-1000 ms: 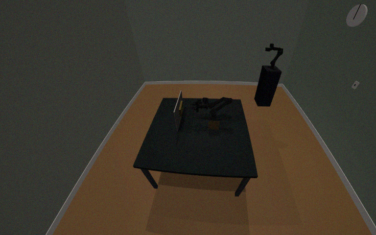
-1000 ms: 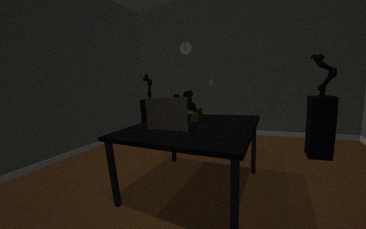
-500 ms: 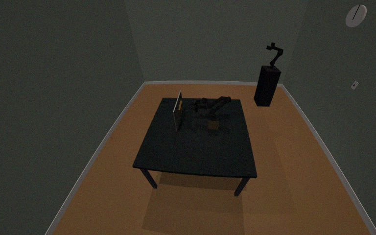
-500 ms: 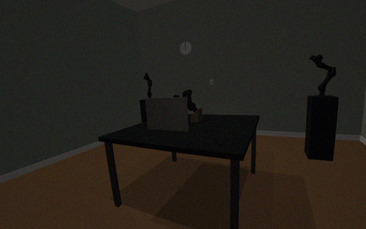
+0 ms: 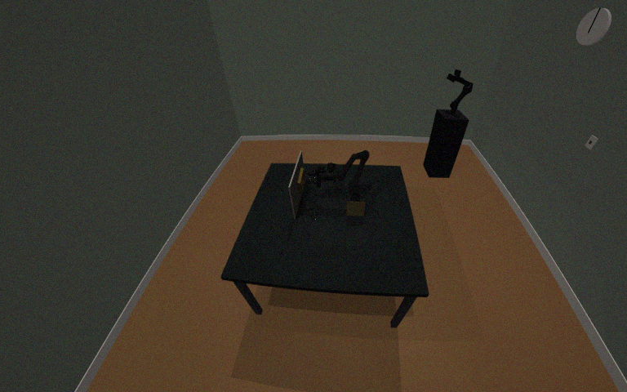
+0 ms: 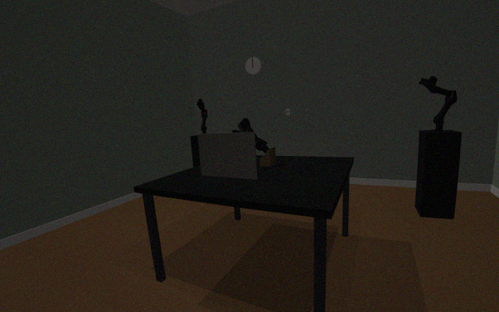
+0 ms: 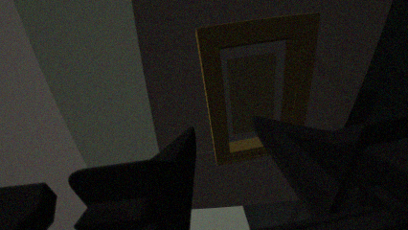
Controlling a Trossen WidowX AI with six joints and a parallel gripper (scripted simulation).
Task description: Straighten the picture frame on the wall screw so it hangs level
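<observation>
Right now my gripper tip is 60 mm short of the picture frame, 10 mm to the left of it and 50 mm above it. From my gripper tip the other things lie so: wall panel: 70 mm ahead, 70 mm below.
</observation>
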